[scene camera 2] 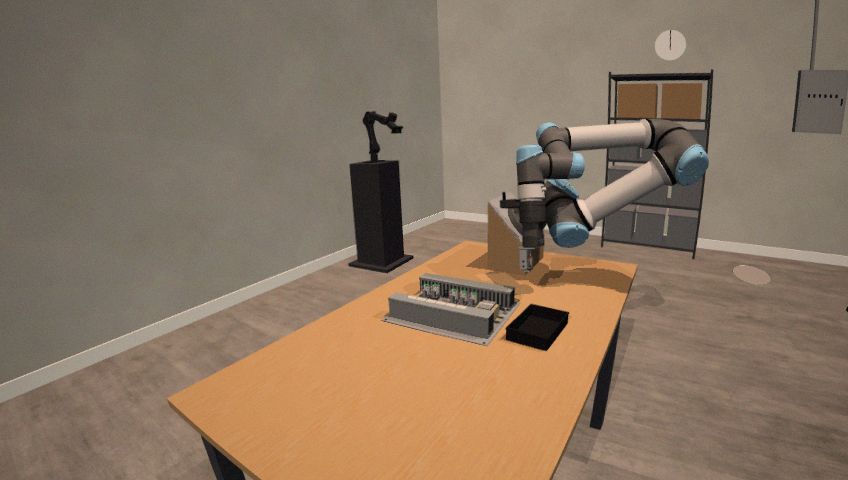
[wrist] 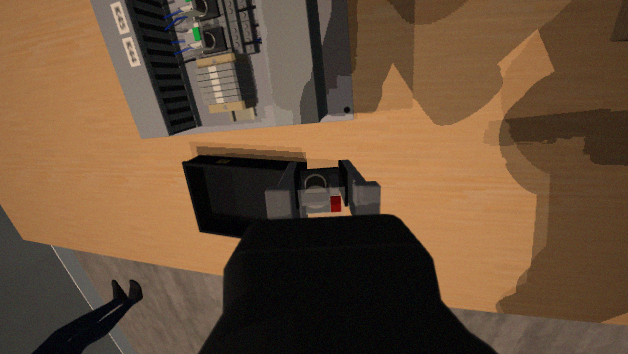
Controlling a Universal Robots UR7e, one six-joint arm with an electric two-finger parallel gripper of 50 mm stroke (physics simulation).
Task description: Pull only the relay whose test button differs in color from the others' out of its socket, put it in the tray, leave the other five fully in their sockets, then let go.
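Frame: origin at the arm's base, x right, y back, z down, level; centimetres.
Seen in the pictures: gripper, fingertip midpoint: (scene camera 2: 526, 268) (wrist: 319, 175).
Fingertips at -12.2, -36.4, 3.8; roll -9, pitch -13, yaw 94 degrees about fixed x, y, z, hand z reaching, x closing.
Pixels of each thing's top centre, then the offset from my fingertips to it, as dx, dy, dz. "spot": a spot on its surface instead.
- clear-cased relay with the red test button, top centre: (wrist: 313, 207) (scene camera 2: 528, 256) -0.5, +0.3, -3.8
- black tray at a spot on its surface: (wrist: 197, 197) (scene camera 2: 527, 335) spot: -6.8, -20.6, +9.4
- green-button relay at its top centre: (wrist: 188, 35) (scene camera 2: 472, 293) +11.6, -11.6, +5.1
- panel's front duct at a spot on its surface: (scene camera 2: 440, 316) spot: +16.3, -22.2, +8.2
- slotted rear duct at its top centre: (scene camera 2: 465, 282) +17.8, -3.0, +5.8
My gripper (scene camera 2: 528, 261) (wrist: 319, 175) is shut on the clear-cased relay with the red test button (wrist: 316, 199). It holds the relay in the air above the table. In the wrist view the relay overlaps the right end of the black tray (scene camera 2: 526, 337) (wrist: 197, 197); the tray's visible inside is empty. Several relays with green test buttons stand in the socket row between the grey ducts; one is the green-button relay (scene camera 2: 473, 297) (wrist: 212, 40) nearest the terminal blocks. A gap shows in the row in the scene view. Part of the row is cut off in the wrist view.
The panel's front duct (scene camera 2: 440, 316) and slotted rear duct (scene camera 2: 467, 287) flank the sockets. Beige terminal blocks (scene camera 2: 487, 305) (wrist: 218, 84) sit at the panel end nearest the tray. A wedge-shaped box (scene camera 2: 502, 243) stands behind, near the arm's base.
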